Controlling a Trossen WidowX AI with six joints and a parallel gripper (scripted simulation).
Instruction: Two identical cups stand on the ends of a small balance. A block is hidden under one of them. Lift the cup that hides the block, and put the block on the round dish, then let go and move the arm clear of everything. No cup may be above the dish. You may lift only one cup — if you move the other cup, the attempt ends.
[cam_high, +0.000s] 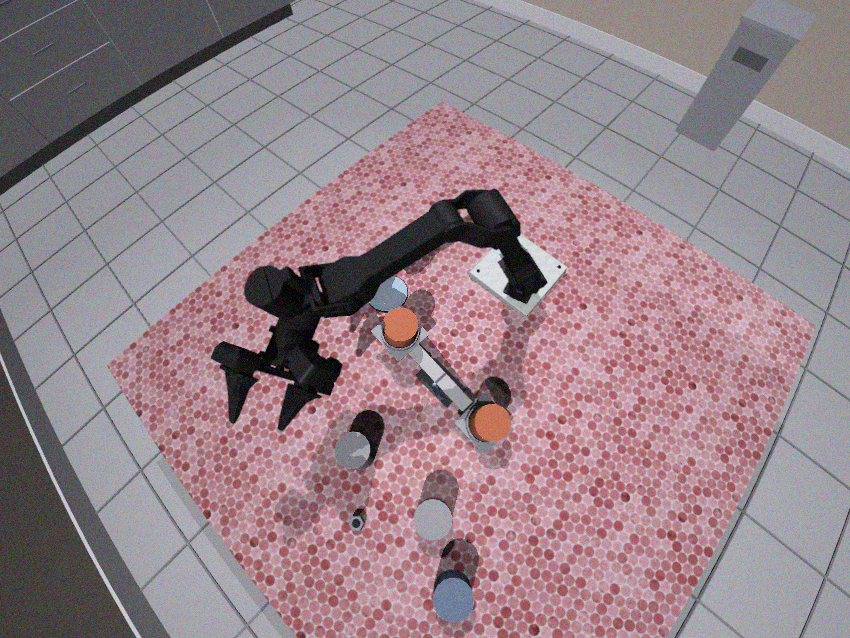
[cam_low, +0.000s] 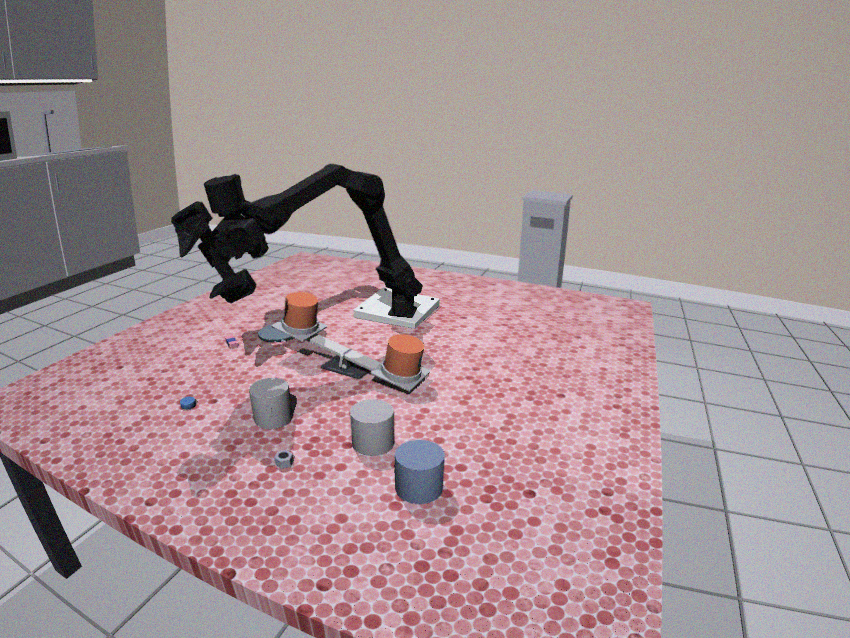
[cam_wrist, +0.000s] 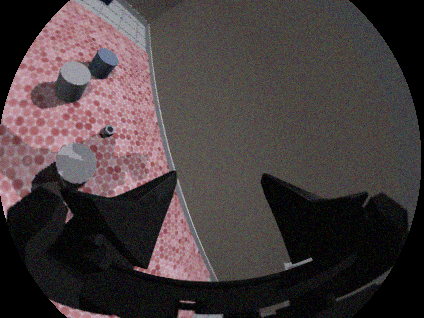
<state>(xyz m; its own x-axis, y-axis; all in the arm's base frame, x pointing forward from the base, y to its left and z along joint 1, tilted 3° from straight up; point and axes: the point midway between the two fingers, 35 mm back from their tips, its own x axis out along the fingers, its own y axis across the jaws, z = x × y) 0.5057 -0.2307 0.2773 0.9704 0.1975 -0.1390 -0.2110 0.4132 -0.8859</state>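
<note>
My gripper tip is 290 mm to the right of the grey block, 230 mm above it and 220 mm past it. Also, from my gripper tip: blue-and-red piece: 300 mm behind, 270 mm below, 150 mm to the right; blue disc: 270 mm below, 100 mm to the right, 30 mm behind; nut: 270 mm below, 160 mm to the left, 80 mm ahead.
</note>
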